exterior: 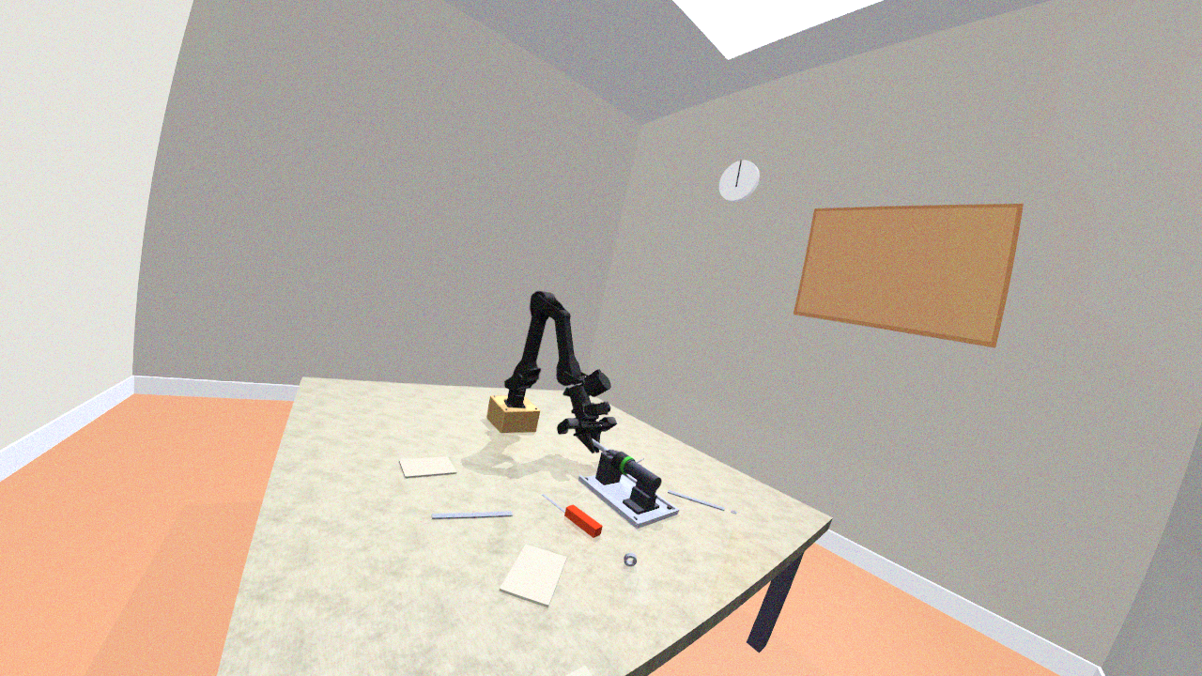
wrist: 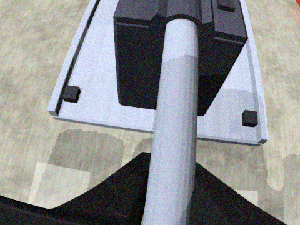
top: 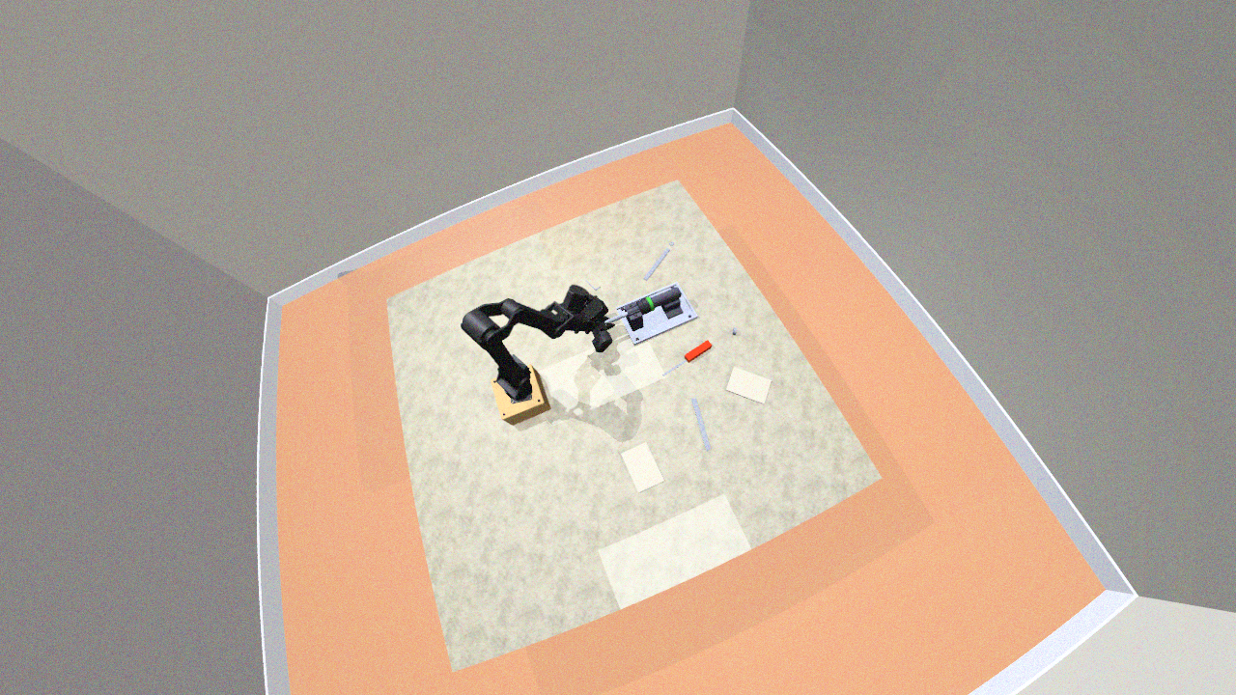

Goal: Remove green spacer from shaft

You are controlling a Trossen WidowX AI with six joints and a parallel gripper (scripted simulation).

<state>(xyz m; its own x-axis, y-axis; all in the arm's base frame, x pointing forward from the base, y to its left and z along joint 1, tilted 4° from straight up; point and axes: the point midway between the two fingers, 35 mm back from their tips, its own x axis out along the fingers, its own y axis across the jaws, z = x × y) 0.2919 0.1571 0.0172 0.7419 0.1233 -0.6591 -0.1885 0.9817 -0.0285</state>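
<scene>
Right now the grey shaft is 6 cm ahead of my gripper tip, 2 cm above it and 1 cm to the left of it. The rest, counted from my gripper tip: fixture (15 cm ahead, 3 cm to the left, 1 cm below); green spacer (13 cm ahead, 2 cm to the left, 2 cm above).
</scene>
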